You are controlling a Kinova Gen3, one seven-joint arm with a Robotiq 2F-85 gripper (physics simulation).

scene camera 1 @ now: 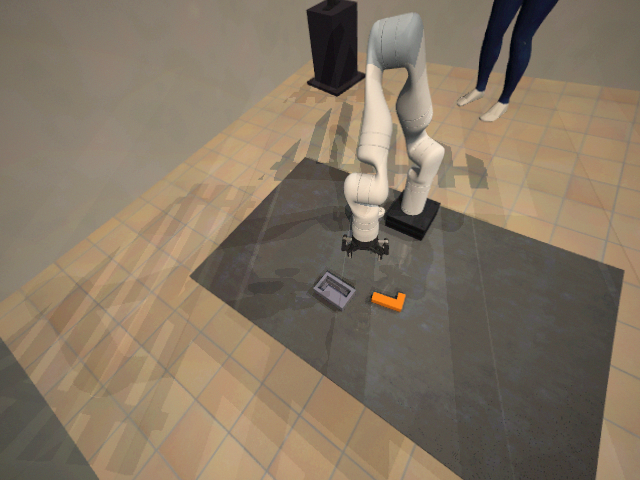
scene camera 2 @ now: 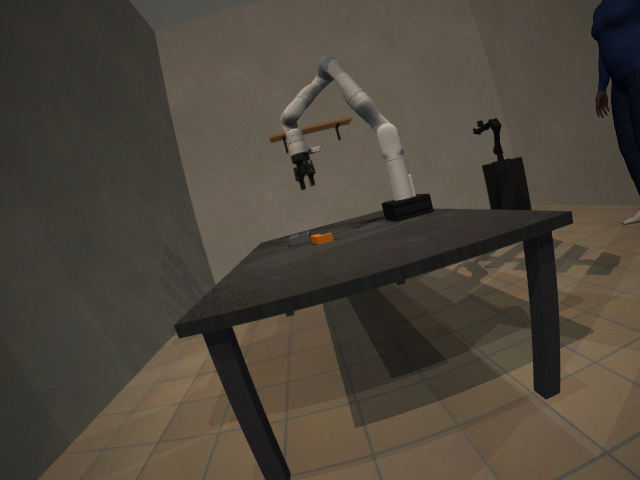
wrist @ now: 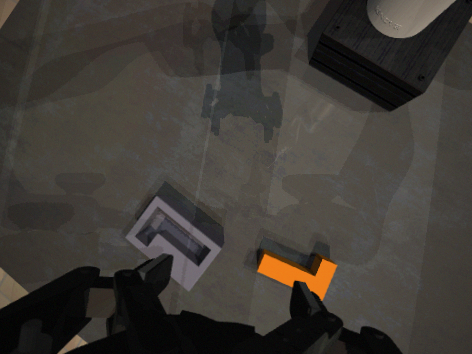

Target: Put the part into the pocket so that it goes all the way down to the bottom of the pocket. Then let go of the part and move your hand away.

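Pixels of known places: gripper, fingertip midpoint: (scene camera 1: 364,257) (scene camera 2: 308,187) (wrist: 230,281); arm's base at its link origin: (scene camera 1: 412,206) (scene camera 2: 404,198) (wrist: 398,8).
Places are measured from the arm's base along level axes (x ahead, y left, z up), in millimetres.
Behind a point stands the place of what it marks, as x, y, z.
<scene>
The orange L-shaped part (scene camera 1: 388,301) {389, 179, -49} (scene camera 2: 322,238) {364, 223, -60} (wrist: 290,270) {385, 164, -49} lies flat on the table, apart from the grey block. The grey block (scene camera 1: 330,298) {528, 15, -43} (scene camera 2: 298,239) {488, 68, -57} (wrist: 187,270) {503, 48, -43} has an L-shaped pocket (wrist: 175,234) {489, -10, -74} open at its top; no part is in it. My gripper (scene camera 1: 364,256) {391, 65, 145} (scene camera 2: 307,187) {391, 65, 145} (wrist: 230,281) {391, 65, 145} is open and empty, high above the table. In the wrist view its left fingertip overlaps the block's near edge and its right fingertip overlaps the part's near edge. In scene camera 2 the pocket's inside is hidden.
The dark table (scene camera 1: 465,361) {376, 477, -79} (scene camera 2: 413,248) {109, 665, -79} carries the black robot base (scene camera 1: 413,219) {52, 44, -1} (scene camera 2: 407,208) {14, 98, -38} (wrist: 370,75) {83, 38, -27} behind the part and block. A wall shelf (scene camera 2: 323,125), a dark pedestal (scene camera 1: 333,46) (scene camera 2: 507,180) and a standing person (scene camera 1: 516,51) (scene camera 2: 625,77) are beyond the table.
</scene>
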